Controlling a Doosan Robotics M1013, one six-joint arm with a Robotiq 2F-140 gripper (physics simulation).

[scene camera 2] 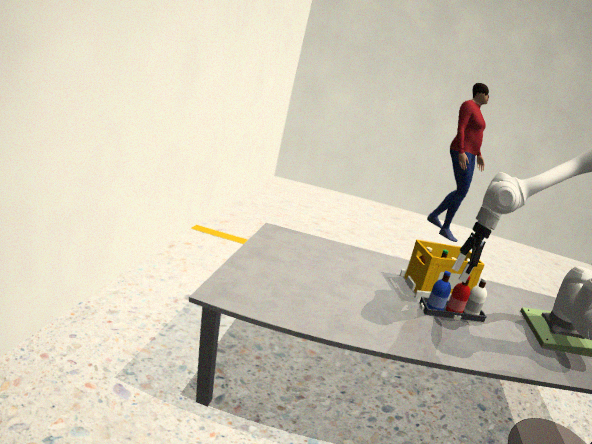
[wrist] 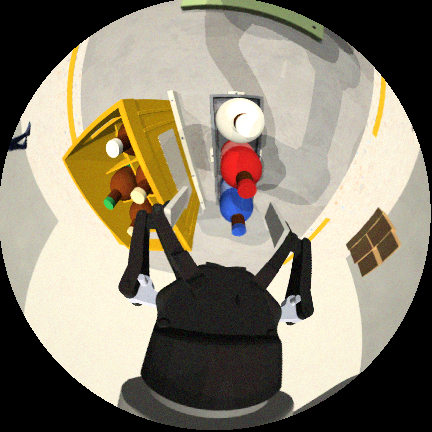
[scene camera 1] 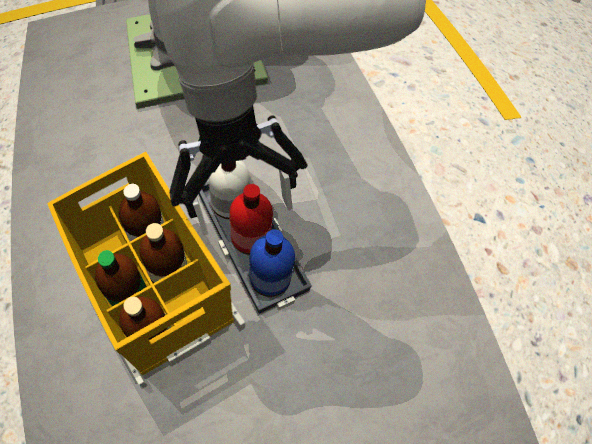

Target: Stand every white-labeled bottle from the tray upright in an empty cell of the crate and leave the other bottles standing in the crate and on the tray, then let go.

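Frame: origin at the arm's base, x ahead, y left, z up, level; centimetres.
Seen in the pictures: gripper, fingertip midpoint: [scene camera 2: 458, 275] [wrist: 227, 201] [scene camera 1: 245, 215]; arm's base at its link origin: [scene camera 2: 562, 326].
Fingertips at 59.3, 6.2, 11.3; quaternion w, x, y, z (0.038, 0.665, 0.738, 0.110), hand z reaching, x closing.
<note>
Pixels of each thing's middle, then the offset from my fingertips to it, as dx, dy, dz.
- white bottle at the middle of its body: [wrist: 239, 119] [scene camera 1: 229, 179] [scene camera 2: 477, 296] -11.6, -1.1, -6.5
- red bottle at the middle of its body: [scene camera 1: 251, 215] [wrist: 240, 166] [scene camera 2: 460, 294] -3.6, +1.5, -6.5
- blue bottle at the middle of its body: [scene camera 1: 272, 259] [wrist: 235, 203] [scene camera 2: 441, 290] +5.1, +3.5, -6.5
- yellow crate at the middle of its body: [scene camera 1: 177, 254] [wrist: 166, 178] [scene camera 2: 447, 277] +1.9, -11.7, -6.0
A white bottle [scene camera 1: 223, 186] [scene camera 2: 476, 300] [wrist: 226, 117] stands at the back end of the dark tray [scene camera 1: 270, 305] [scene camera 2: 470, 317] [wrist: 214, 130]. A red bottle [scene camera 1: 250, 217] [scene camera 2: 458, 298] [wrist: 237, 164] stands mid-tray and a blue bottle [scene camera 1: 271, 260] [scene camera 2: 440, 292] [wrist: 235, 204] at its front end. The yellow crate [scene camera 1: 216, 309] [scene camera 2: 440, 275] [wrist: 150, 125] holds several upright brown bottles; its back-left and front-right cells in scene view 1 look empty. My gripper [scene camera 1: 240, 201] [scene camera 2: 461, 270] [wrist: 227, 201] is open and empty, above the tray. Labels are hard to read.
Pale brackets [scene camera 1: 189, 348] [wrist: 187, 150] line the crate's base. Small clips [scene camera 1: 286, 302] sit along the tray. The arm's green base plate [scene camera 1: 157, 92] [scene camera 2: 565, 345] is behind the tray. A person in red [scene camera 2: 470, 127] is beyond the table, and a brown box [wrist: 370, 252] lies off to the side.
</note>
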